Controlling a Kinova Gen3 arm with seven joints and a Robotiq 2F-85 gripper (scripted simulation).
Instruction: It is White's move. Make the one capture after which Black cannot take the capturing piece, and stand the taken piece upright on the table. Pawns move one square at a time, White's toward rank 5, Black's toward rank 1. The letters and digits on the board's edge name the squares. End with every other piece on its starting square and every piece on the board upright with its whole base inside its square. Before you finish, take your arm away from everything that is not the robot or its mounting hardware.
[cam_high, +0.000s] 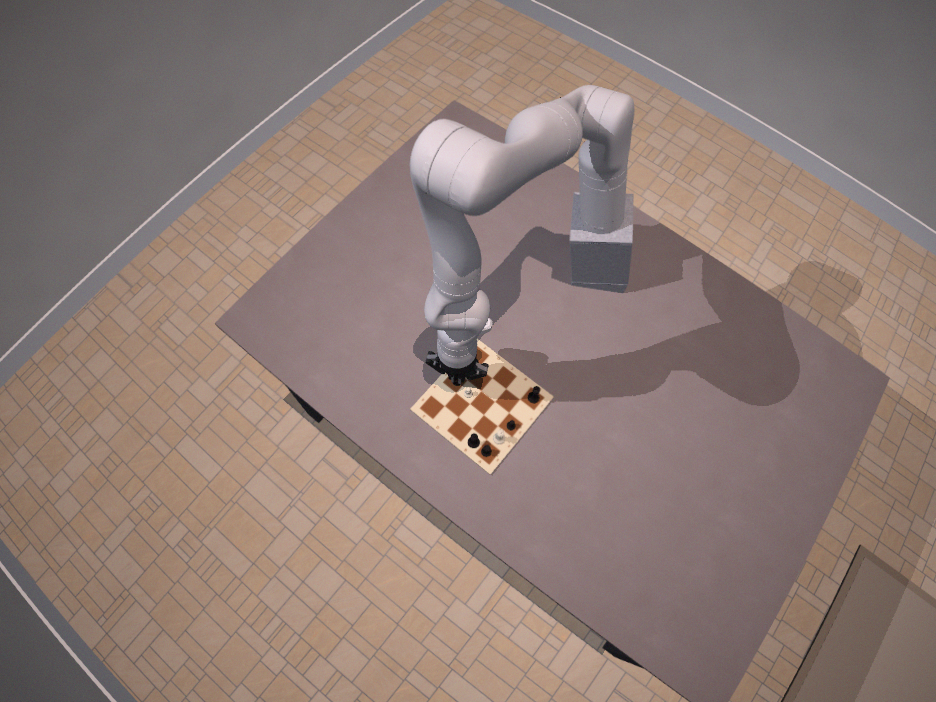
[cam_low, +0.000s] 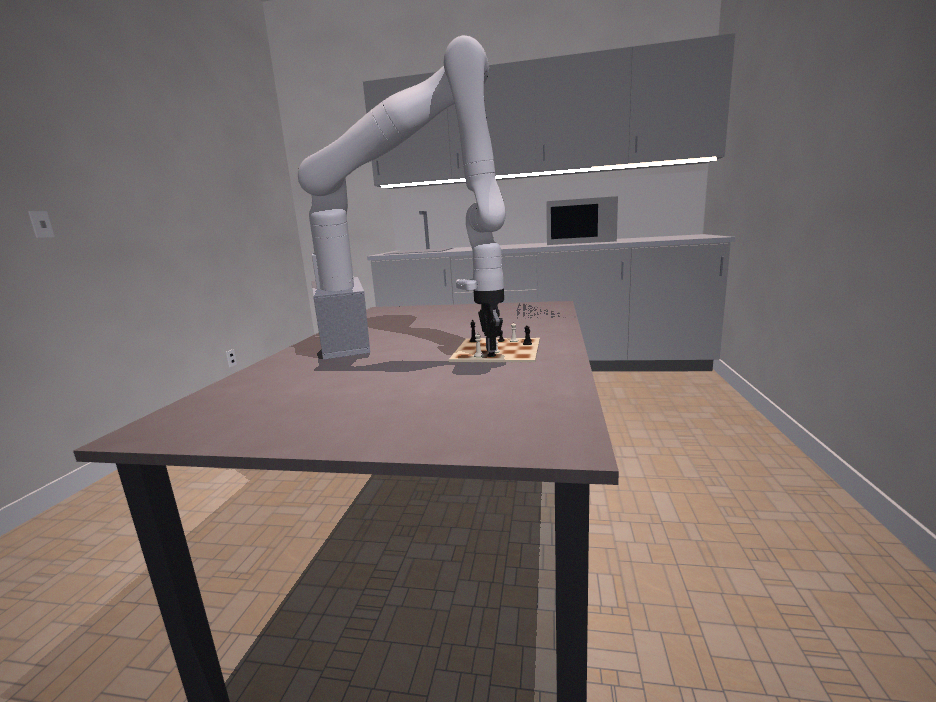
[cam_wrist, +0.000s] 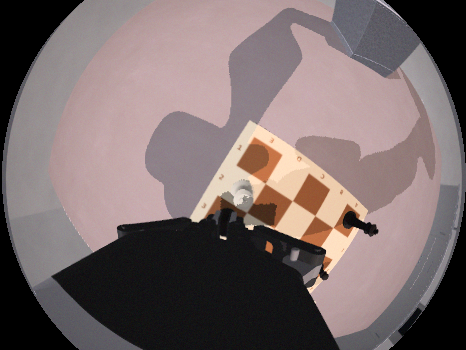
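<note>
Right now the chessboard is 20 mm ahead of my hand, 70 mm to the left of it and 30 mm below it. Also, from my hand: black pawn 30 mm ahead, 150 mm to the left, 20 mm below.
</note>
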